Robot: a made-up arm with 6 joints.
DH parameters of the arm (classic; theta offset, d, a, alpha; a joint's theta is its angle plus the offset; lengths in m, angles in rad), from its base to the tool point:
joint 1: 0 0.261 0 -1.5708
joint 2: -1.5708 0 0.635 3.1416
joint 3: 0 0 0 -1.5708
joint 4: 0 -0.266 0 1.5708
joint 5: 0 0.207 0 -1.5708
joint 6: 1.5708 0 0 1.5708
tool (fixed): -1.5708 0 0 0
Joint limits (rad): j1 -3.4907..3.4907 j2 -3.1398..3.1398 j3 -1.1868..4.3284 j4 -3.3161..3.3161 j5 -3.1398..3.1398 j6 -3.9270..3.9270
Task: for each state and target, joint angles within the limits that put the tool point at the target. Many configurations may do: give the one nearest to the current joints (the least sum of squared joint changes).
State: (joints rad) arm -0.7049 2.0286 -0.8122 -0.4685 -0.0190 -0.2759
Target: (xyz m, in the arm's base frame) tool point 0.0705 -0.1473 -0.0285
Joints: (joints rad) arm -0.5684 2.5015 -0.7647 -1.1414 -0.0190 -0.2759
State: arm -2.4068 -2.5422 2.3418 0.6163 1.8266 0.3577
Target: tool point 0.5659 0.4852 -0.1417
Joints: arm -2.6779 -1.7893 2.1895 0.5081 1.8266 0.3577
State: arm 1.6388 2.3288 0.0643 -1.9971 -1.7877 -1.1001
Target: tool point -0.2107 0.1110 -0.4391
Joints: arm 1.9489 2.4632 0.5558 -2.4159 -1.7877 -1.1001
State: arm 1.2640 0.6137 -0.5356 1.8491 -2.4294 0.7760
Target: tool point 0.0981 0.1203 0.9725
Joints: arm 0.9897 -0.2668 -0.6283 1.4936 -2.4294 0.7760
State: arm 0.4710 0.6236 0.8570 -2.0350 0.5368 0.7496
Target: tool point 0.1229 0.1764 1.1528
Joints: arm 0.4868 -0.0058 1.5162 -2.0663 0.5368 0.7496
